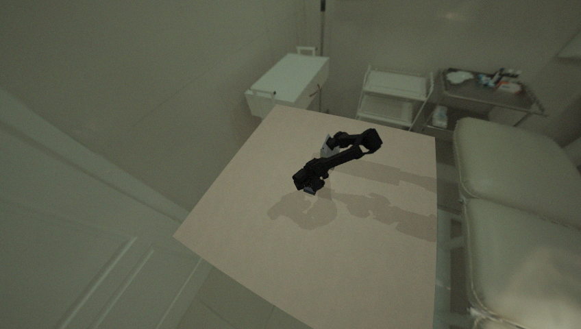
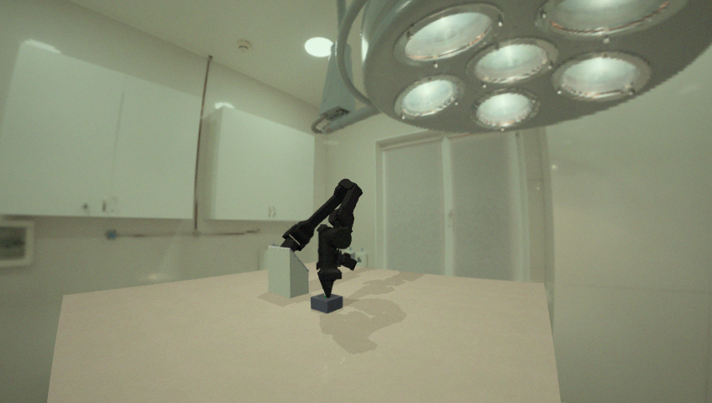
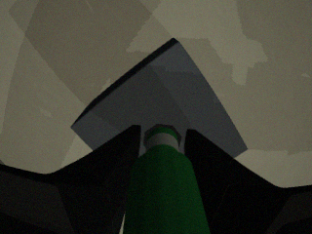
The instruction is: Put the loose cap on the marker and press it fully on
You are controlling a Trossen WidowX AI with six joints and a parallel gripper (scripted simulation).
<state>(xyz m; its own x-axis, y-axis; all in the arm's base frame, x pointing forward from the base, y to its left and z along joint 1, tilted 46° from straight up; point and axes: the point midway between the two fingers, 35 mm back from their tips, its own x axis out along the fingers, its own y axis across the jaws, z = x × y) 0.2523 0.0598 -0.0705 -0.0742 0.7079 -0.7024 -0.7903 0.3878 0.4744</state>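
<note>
Now: the green cap 5 cm above my gripper tip. From my gripper tip the other things lie so: holder block: 2 cm below.
</note>
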